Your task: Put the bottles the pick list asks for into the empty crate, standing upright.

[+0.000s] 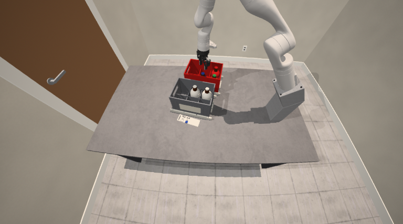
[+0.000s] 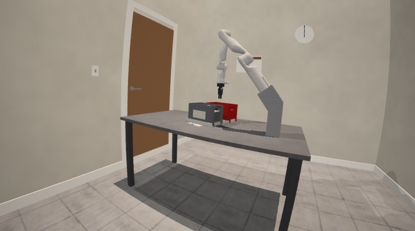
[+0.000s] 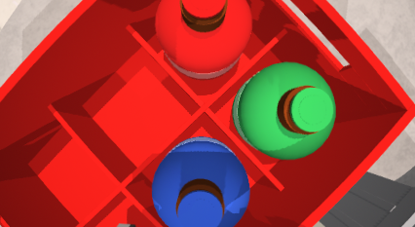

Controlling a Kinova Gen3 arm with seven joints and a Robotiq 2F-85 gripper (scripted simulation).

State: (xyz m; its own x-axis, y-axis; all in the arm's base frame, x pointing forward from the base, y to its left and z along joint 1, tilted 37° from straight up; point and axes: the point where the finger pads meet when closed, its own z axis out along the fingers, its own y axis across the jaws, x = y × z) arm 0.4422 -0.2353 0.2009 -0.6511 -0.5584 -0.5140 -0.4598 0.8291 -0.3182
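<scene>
The blue-label bottle lies 150 mm below my hand. The rest, counted from my hand: red crate 10 mm behind, 40 mm to the right, 160 mm below; then green-label bottle 90 mm behind, 20 mm to the left, 150 mm below; then red-label bottle 100 mm behind, 80 mm to the right, 150 mm below.
</scene>
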